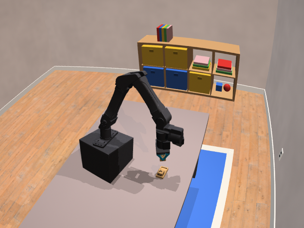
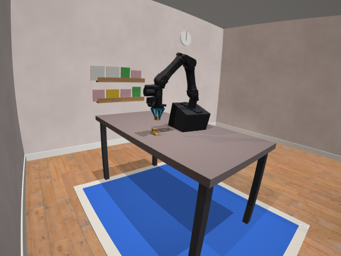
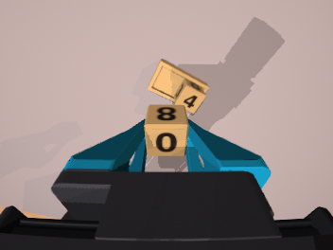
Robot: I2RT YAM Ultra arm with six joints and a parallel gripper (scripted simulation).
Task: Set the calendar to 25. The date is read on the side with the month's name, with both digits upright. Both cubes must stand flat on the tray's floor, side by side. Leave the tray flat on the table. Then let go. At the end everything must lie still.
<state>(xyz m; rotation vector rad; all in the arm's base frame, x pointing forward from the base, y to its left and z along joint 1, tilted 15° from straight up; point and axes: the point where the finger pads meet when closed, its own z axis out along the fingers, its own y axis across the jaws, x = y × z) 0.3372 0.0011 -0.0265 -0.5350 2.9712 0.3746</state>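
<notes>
Right now the wooden digit cube is right at my hand. The rest, counted from my hand: tray (2 cm to the right, 12 cm below).
</notes>
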